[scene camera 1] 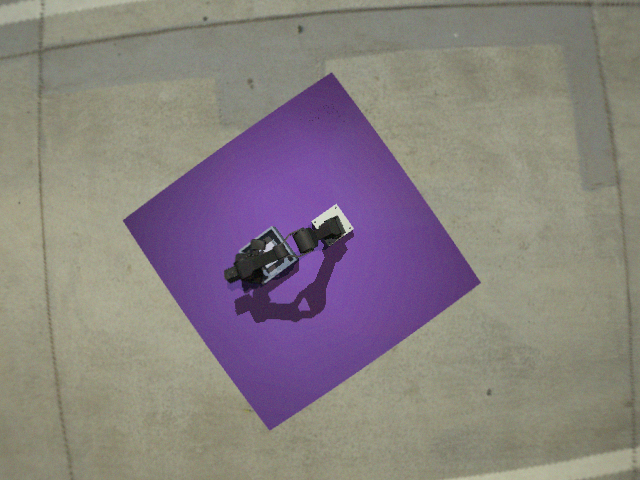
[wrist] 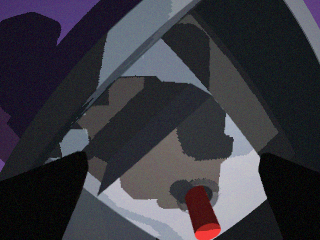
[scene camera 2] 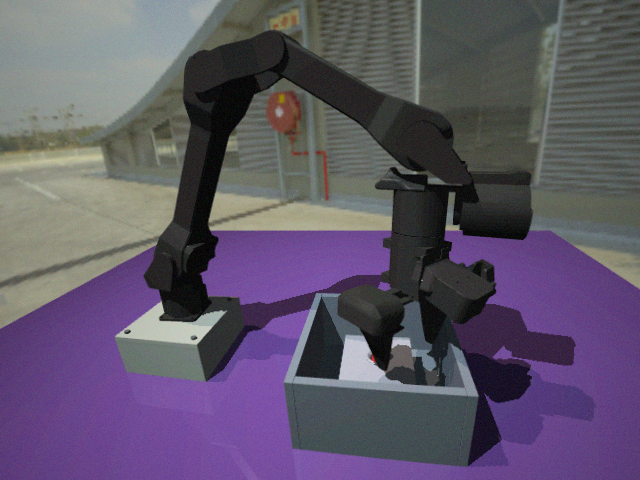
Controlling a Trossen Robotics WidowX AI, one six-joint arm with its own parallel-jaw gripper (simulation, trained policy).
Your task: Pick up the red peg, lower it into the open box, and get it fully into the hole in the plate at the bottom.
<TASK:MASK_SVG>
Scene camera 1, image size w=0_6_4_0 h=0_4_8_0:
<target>grey box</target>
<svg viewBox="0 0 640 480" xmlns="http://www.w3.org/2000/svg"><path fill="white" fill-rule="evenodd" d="M299 258L287 257L277 261L269 268L263 266L261 284L264 285ZM239 250L240 253L252 253L251 256L253 256L250 242ZM285 241L284 246L288 255L296 255ZM285 240L274 226L269 227L254 238L265 240L266 245L271 241L278 245Z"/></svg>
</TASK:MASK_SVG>
